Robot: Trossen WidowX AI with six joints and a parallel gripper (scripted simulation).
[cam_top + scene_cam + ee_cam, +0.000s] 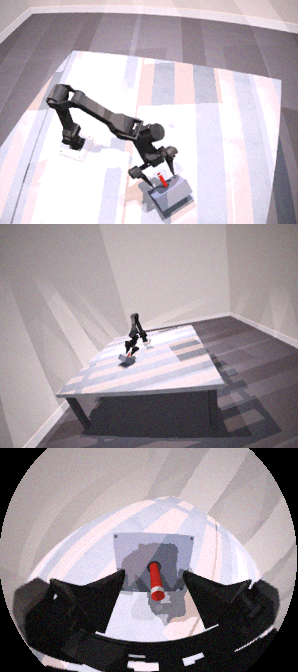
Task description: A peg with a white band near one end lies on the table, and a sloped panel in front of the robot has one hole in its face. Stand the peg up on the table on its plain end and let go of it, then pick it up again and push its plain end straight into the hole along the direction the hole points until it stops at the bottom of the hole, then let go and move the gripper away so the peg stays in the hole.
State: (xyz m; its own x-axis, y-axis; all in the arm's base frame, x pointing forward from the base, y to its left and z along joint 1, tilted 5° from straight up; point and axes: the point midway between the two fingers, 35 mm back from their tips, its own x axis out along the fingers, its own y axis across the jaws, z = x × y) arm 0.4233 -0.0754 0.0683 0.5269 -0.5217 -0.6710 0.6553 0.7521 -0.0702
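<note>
The red peg is 1 cm to the left of my gripper tip and 1 cm behind it. From my gripper tip the other things lie so: sloped grey panel 3 cm below, 3 cm ahead, 2 cm to the right.
</note>
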